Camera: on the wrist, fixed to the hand. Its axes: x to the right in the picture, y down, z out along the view.
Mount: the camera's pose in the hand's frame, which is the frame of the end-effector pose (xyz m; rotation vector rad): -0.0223 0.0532 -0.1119 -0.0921 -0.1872 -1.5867
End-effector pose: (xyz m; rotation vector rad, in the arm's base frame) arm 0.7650 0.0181 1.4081 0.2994 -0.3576 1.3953
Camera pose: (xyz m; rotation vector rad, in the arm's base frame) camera 0.7170 0.0521 1.2968 0.4741 -0.2127 -0.2073
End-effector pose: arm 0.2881 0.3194 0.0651 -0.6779 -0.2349 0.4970
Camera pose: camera 0.2905 0.2831 -0.0554 -0.3566 -0.8619 -0.9817
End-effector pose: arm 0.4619 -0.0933 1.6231 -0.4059 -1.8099 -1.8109
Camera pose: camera 0.5282 -0.1973 1.6484 -0.7904 1.4759 1.7504
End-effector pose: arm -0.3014 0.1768 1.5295 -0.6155 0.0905 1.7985
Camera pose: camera -0.3055 0.0993 1.4304 -0.3473 -0.4909 0.2993
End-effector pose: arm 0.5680 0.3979 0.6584 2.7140 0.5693 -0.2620
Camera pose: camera 0.5820 0.3867 0.7830 1.4948 2.3787 -0.7702
